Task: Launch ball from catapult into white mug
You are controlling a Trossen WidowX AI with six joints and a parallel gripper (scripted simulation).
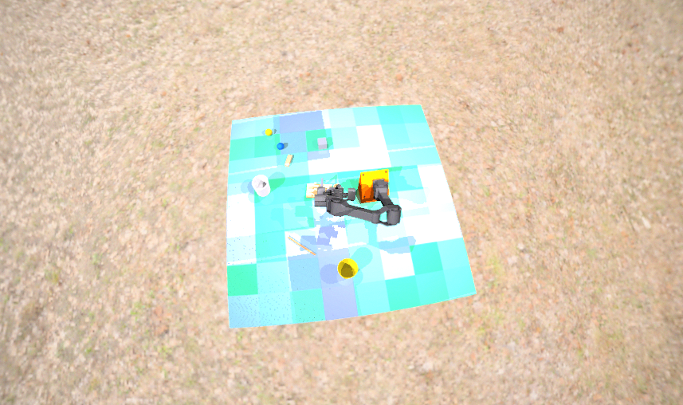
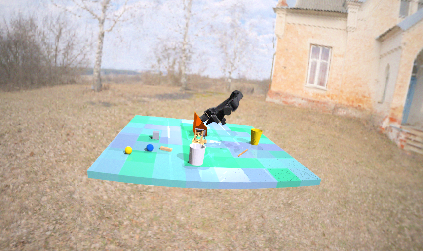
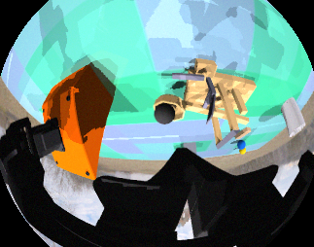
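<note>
Now: the black ball 20 mm behind my gripper tip, 40 mm to the right of it and 70 mm below it. From my gripper tip the other things lie so: grey cube: 20 mm ahead, 370 mm to the right, 110 mm below; thin stick: 220 mm ahead, 240 mm to the left, 130 mm below; wooden catapult: 50 mm ahead, 30 mm to the right, 80 mm below.
</note>
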